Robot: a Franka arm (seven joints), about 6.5 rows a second.
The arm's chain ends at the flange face. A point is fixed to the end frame.
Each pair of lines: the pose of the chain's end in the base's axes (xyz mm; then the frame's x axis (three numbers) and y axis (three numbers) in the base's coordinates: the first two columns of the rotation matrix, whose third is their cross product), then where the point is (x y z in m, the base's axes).
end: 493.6 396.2 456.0 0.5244 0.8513 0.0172 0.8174 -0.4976 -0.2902
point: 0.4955 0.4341 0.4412
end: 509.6 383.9 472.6 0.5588 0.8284 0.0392 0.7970 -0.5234 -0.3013
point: 0.5131 0.4220 0.4588
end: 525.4 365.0 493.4 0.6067 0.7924 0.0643 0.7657 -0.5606 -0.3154
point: 0.5312 0.4032 0.4807
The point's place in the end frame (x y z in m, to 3 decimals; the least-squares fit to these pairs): 0.033 -0.013 0.020
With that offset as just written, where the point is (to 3 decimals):
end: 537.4 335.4 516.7 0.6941 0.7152 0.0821 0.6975 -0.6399 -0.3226
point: 0.548 0.373 0.505
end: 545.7 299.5 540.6 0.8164 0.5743 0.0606 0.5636 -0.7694 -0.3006
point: 0.563 0.334 0.527
